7 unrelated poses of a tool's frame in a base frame.
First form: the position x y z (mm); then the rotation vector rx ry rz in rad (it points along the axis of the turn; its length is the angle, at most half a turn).
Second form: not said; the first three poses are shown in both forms.
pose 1, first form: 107.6 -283.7 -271.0 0.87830 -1.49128 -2.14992
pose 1, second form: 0.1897 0.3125 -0.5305 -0.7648 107.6 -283.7 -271.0
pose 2, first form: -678.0 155.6 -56.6 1.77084 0.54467 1.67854
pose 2, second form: 0.3153 0.6722 0.2068 0.6372 -678.0 155.6 -56.6
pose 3, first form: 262.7 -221.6 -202.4 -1.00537 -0.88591 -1.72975
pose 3, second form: 0.4589 -0.4082 -0.3597 -0.7024 262.7 -221.6 -202.4
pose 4, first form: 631.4 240.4 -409.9 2.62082 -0.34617 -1.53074
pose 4, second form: 0.0434 0.8571 -0.1132 -0.5006 631.4 240.4 -409.9
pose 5, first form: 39.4 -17.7 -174.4 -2.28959 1.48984 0.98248
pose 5, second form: 0.1190 -0.7831 0.5096 0.3360 39.4 -17.7 -174.4
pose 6, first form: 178.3 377.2 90.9 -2.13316 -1.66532 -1.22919
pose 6, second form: 0.0845 -0.7151 -0.5583 -0.4121 178.3 377.2 90.9
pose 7, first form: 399.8 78.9 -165.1 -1.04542 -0.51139 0.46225
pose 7, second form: 0.8103 -0.4892 -0.2393 0.2163 399.8 78.9 -165.1
